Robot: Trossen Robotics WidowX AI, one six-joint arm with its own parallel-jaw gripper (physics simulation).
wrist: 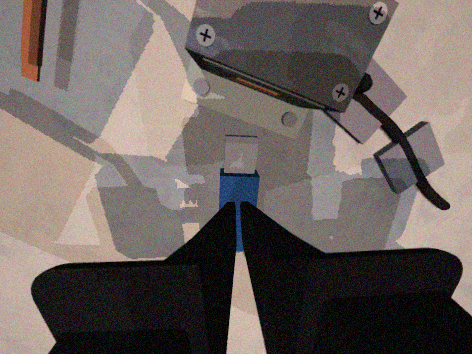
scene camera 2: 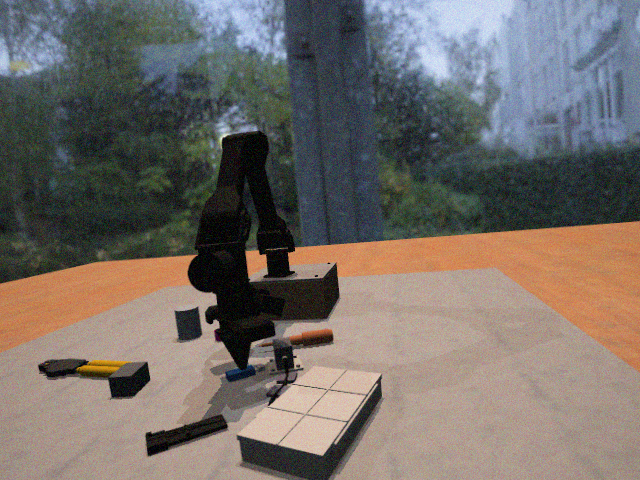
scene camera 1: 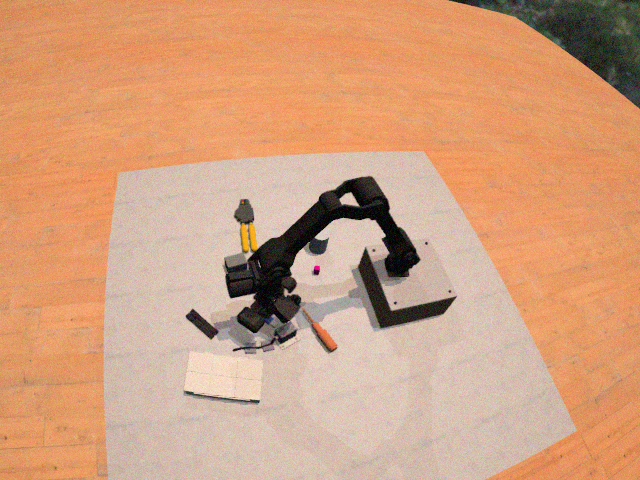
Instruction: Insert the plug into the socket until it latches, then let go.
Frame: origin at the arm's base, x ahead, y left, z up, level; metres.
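Seen in the pictures: gripper, fingertip midpoint: (wrist: 237, 209) (scene camera 2: 242, 368) (scene camera 1: 265, 316); arm's base, link origin: (scene camera 2: 279, 275) (scene camera 1: 396, 267).
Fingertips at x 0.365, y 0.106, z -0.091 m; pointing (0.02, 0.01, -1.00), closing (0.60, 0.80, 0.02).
Offsets run from my fingertips to a thing's middle. "pt": to the spot under its first point.
The blue plug @[dx -0.004, dy +0.003, dz -0.007 m] (scene camera 1: 268, 320) (scene camera 2: 239, 373) (wrist: 239, 187) lies on the mat, its pale metal tip pointing toward the socket. The socket @[dx -0.047, dy +0.057, dz +0.010 m] (scene camera 1: 285, 333) (scene camera 2: 283, 356) (wrist: 285, 55) is a grey box with screws on a pale base plate; its dark slot faces the plug at a slant. The plug's tip is outside the slot, with a gap between. My gripper (scene camera 2: 241, 365) (wrist: 237, 209) is shut, with its fingertips nearly together over the plug. The plug is wider than the narrow gap and shows on both sides of the tips in the wrist view. The fingers hide part of its rear.
An orange screwdriver @[dx -0.140, dy +0.037, dz +0.001 m] (scene camera 1: 324, 336) (scene camera 2: 315, 338) (wrist: 31, 45) lies near the socket. A black cable @[pt dx +0.036, dy +0.094, dz -0.007 m] (wrist: 412, 150) runs from the socket. A tiled box @[dx +0.111, dy +0.186, dz +0.005 m] (scene camera 1: 223, 376) (scene camera 2: 310, 408), black bar @[dx +0.177, dy +0.027, dz -0.005 m] (scene camera 1: 201, 323) (scene camera 2: 186, 432), dark block @[dx +0.087, dy -0.173, dz +0.005 m] (scene camera 1: 236, 262) (scene camera 2: 129, 379), pliers @[pt dx +0.050, dy -0.295, dz +0.004 m] (scene camera 1: 248, 232) (scene camera 2: 100, 369) and cylinder @[dx -0.164, dy -0.255, dz +0.022 m] (scene camera 1: 317, 245) (scene camera 2: 188, 323) surround the arm.
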